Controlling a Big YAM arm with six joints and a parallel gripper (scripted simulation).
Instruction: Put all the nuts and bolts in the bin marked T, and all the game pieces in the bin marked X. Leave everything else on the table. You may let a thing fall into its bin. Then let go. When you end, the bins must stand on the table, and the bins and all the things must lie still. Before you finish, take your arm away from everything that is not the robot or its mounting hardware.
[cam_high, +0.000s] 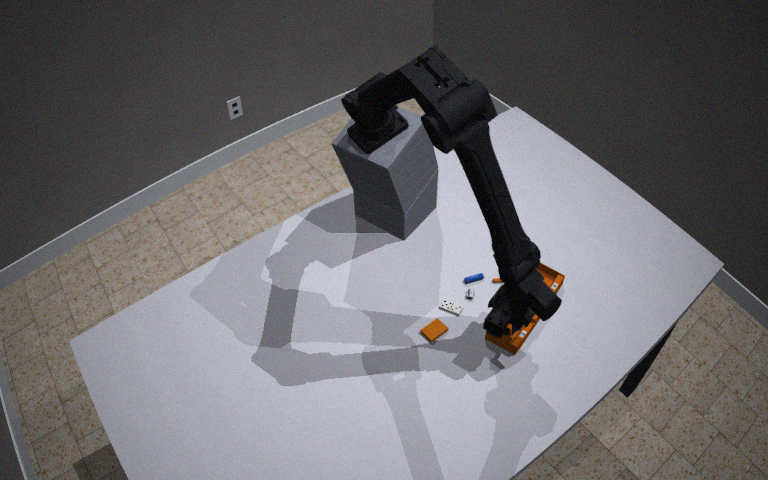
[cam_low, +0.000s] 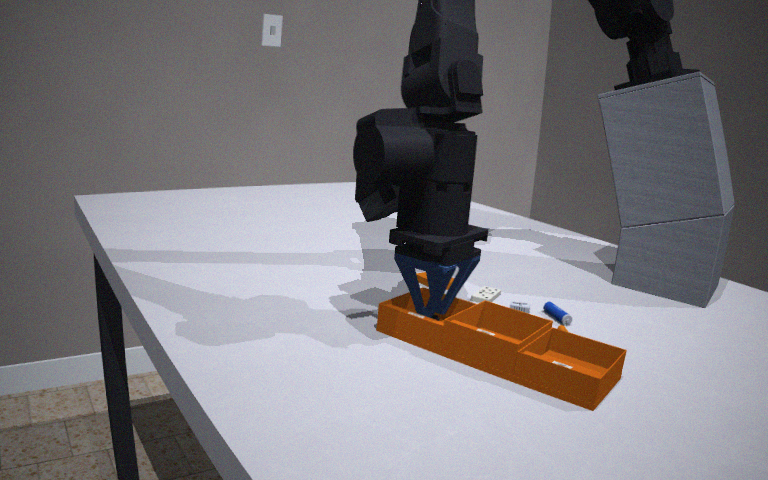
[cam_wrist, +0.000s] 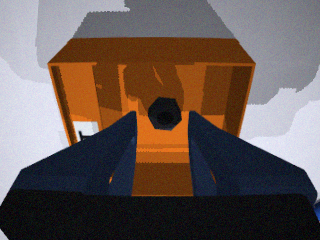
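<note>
Right now my hand is 10 mm above the black fastener. Round my hand: small silver metal piece (140 mm behind, 20 mm below); orange three-part bin row (80 mm to the left, 20 mm behind, 10 mm below); white domino (140 mm behind, 60 mm to the right, 20 mm below).
</note>
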